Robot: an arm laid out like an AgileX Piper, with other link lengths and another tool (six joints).
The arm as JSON. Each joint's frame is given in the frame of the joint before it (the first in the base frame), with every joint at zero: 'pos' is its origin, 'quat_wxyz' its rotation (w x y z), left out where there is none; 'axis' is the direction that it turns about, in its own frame. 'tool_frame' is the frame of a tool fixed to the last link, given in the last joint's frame.
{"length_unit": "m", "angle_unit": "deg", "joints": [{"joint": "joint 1", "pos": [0.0, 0.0, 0.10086], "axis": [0.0, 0.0, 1.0]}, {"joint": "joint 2", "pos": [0.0, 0.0, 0.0], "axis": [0.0, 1.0, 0.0]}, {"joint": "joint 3", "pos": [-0.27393, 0.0, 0.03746], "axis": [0.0, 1.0, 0.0]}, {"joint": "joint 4", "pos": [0.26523, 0.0, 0.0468], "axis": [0.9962, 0.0, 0.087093]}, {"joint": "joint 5", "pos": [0.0, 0.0, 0.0], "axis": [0.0, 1.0, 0.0]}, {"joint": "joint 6", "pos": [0.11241, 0.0, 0.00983], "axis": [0.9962, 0.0, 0.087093]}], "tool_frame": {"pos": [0.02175, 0.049, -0.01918], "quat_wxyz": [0.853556, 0.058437, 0.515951, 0.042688]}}
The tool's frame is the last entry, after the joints.
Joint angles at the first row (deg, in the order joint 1, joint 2, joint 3, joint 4, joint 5, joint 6):
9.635, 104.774, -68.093, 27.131, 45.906, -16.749
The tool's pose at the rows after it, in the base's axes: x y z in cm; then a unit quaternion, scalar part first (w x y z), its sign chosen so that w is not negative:
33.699 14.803 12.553 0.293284 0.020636 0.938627 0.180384
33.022 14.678 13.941 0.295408 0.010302 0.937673 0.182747
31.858 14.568 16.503 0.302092 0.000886 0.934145 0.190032
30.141 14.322 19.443 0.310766 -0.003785 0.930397 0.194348
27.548 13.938 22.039 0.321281 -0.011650 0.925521 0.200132
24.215 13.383 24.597 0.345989 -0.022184 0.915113 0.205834
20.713 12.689 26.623 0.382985 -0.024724 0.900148 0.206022
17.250 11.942 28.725 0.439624 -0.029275 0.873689 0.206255
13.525 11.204 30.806 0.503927 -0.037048 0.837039 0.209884
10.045 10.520 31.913 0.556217 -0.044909 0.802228 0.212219
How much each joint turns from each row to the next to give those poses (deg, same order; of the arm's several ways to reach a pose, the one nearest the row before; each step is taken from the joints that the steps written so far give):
0.000, -0.232, 0.001, -0.882, 0.298, 0.000
0.000, -2.371, 0.038, -0.714, 2.082, 0.000
-0.001, -4.262, -0.002, -0.451, 3.337, 0.397
0.002, -5.545, 0.442, -0.877, 3.746, 1.463
-0.001, -6.796, 2.122, -0.393, 3.220, 0.619
0.000, -8.727, 3.256, -0.341, 2.310, 0.232
0.000, -9.682, 3.864, -0.907, 0.949, 1.206
0.000, -10.339, 2.904, -1.041, 0.000, 0.959
0.002, -10.690, 1.893, -0.677, 0.120, 0.515
-0.045, -9.483, 1.846, -0.522, 0.344, 0.220

